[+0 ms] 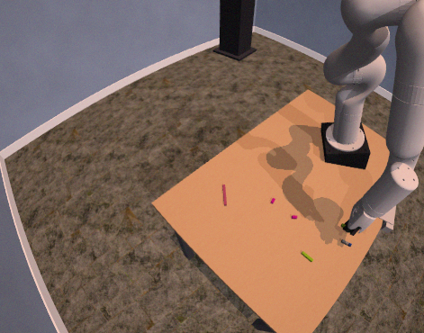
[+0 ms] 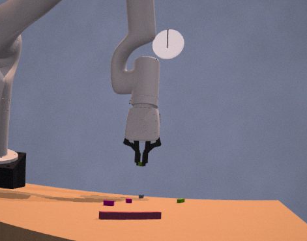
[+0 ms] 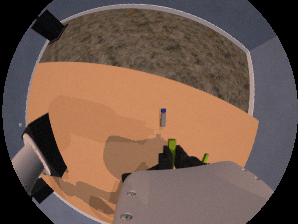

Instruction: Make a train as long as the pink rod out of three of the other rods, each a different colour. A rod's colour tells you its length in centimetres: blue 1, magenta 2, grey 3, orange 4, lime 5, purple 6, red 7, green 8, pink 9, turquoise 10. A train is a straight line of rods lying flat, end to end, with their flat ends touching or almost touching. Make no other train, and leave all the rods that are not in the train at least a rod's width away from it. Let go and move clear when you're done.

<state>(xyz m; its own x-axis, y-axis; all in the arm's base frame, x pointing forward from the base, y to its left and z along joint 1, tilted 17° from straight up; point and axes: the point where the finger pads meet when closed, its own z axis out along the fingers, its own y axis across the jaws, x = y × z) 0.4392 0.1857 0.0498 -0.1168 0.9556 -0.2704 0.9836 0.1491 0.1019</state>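
Right now the grey rod is 120 mm below my hand, 40 mm to the left of it and 10 mm behind it. Also, from my hand: blue rod: 120 mm below, 60 mm to the left, 10 mm behind; then pink rod: 460 mm to the right, 120 mm below, 110 mm ahead.
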